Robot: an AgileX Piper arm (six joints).
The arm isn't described. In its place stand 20 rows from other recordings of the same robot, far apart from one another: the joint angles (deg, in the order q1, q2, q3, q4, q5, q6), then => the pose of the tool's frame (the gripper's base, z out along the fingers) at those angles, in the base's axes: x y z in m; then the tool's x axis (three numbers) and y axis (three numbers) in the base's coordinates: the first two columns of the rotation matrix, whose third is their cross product.
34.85 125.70 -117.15 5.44 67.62 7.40 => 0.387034 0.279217 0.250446 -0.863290 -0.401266 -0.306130 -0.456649 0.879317 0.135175
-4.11 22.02 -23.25 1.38 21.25 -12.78 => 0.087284 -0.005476 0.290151 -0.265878 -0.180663 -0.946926 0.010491 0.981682 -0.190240
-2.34 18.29 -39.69 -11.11 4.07 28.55 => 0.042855 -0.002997 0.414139 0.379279 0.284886 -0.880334 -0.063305 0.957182 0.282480
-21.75 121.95 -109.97 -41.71 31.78 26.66 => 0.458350 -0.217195 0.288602 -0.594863 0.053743 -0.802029 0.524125 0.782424 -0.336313
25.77 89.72 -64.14 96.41 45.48 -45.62 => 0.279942 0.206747 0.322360 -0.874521 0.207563 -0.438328 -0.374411 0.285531 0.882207
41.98 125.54 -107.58 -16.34 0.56 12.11 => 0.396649 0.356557 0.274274 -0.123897 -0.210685 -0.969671 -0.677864 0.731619 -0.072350
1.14 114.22 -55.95 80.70 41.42 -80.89 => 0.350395 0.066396 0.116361 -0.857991 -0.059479 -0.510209 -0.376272 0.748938 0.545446
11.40 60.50 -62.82 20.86 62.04 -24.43 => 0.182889 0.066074 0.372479 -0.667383 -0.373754 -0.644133 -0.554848 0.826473 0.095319
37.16 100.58 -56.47 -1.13 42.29 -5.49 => 0.249255 0.187406 0.162411 -0.716813 -0.681548 -0.147213 -0.685564 0.727413 -0.029521
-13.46 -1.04 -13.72 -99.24 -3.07 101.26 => 0.031548 -0.002605 0.291913 0.327087 -0.042326 -0.944046 0.172561 0.984875 0.015632
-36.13 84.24 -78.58 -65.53 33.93 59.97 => 0.244382 -0.235643 0.405017 -0.245980 0.155642 -0.956697 0.896539 0.411670 -0.163539
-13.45 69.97 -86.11 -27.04 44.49 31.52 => 0.233034 -0.085540 0.482899 -0.224607 0.248241 -0.942299 0.567802 0.819222 0.080476
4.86 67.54 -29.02 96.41 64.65 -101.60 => 0.178937 0.097233 0.264713 -0.392047 -0.009439 -0.919897 -0.856750 0.367967 0.361359
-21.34 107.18 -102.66 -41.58 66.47 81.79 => 0.359610 -0.199943 0.343357 0.139121 0.699887 -0.700574 0.977954 0.014150 0.208340
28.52 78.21 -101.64 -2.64 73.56 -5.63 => 0.225364 0.117889 0.481617 -0.568772 -0.435374 -0.697816 -0.515981 0.849573 -0.109494
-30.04 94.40 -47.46 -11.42 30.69 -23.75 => 0.245704 -0.152709 0.164190 -0.976730 -0.071235 -0.202299 -0.018843 0.968085 -0.249913
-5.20 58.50 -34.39 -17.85 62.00 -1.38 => 0.141992 -0.037653 0.236377 -0.988987 -0.077472 -0.126109 -0.037516 0.955453 -0.292750
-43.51 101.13 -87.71 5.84 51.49 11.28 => 0.287360 -0.262800 0.299276 -0.436221 0.768075 -0.468799 0.796429 0.572040 0.196141
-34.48 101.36 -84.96 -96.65 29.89 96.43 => 0.322372 -0.276037 0.353784 -0.128156 0.065406 -0.989595 0.893805 0.440000 -0.086670
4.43 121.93 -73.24 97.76 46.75 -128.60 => 0.423529 0.098683 0.148325 -0.220940 -0.336103 -0.915544 -0.833800 0.552065 -0.001454
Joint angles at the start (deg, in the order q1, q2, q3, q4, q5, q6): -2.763, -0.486, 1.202, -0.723, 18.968, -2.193
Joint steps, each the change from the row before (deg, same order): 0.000, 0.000, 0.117, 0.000, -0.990, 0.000; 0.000, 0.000, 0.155, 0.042, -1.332, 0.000; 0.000, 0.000, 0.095, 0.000, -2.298, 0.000; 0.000, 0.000, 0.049, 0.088, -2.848, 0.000; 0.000, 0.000, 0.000, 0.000, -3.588, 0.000; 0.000, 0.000, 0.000, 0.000, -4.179, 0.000; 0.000, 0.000, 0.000, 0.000, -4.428, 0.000; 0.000, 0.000, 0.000, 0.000, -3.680, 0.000
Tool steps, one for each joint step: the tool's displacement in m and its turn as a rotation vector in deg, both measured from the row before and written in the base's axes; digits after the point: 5 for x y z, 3 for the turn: 0.00042, 0.00000, 0.00084, -0.043, -0.872, 0.012; 0.00054, 0.00002, 0.00115, -0.016, -1.177, 0.019; 0.00077, 0.00000, 0.00302, -0.108, -2.200, 0.027; 0.00073, 0.00004, 0.00418, -0.049, -2.800, 0.038; 0.00058, 0.00003, 0.00567, -0.175, -3.584, 0.037; 0.00023, 0.00006, 0.00663, -0.204, -4.174, 0.043; -0.00028, 0.00009, 0.00702, -0.217, -4.422, 0.046; -0.00065, 0.00009, 0.00581, -0.180, -3.675, 0.038
